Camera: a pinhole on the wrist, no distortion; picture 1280 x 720 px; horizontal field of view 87.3 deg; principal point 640.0 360.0 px. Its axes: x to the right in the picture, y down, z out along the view. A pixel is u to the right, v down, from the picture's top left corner.
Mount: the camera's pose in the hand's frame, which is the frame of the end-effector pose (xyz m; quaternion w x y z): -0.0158 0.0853 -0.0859 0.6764 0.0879 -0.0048 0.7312
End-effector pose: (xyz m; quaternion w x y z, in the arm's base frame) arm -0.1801 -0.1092 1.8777 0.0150 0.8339 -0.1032 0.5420
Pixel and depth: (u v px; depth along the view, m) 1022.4 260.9 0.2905
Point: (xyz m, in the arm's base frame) -0.0049 -0.3582 1.8152
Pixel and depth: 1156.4 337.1 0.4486
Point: 0.1227 -0.5321 1.7077
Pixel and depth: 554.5 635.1 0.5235
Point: 0.1700 -0.0818 1.5552
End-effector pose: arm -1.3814 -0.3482 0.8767 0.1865 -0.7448 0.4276 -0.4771
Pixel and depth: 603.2 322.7 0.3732
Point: -1.1407 -0.4375 0.7603
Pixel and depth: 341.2 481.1 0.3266
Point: -1.1440 -0.2984 0.8293
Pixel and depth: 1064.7 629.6 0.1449
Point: -1.3968 -0.3937 0.7017
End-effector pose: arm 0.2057 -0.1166 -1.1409 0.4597 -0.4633 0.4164 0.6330
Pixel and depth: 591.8 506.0 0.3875
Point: 0.1500 0.1603 -1.0247
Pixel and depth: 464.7 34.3 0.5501
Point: 0.1747 0.3584 -1.3761
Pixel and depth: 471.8 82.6 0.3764
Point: 0.1664 0.1731 -1.2731
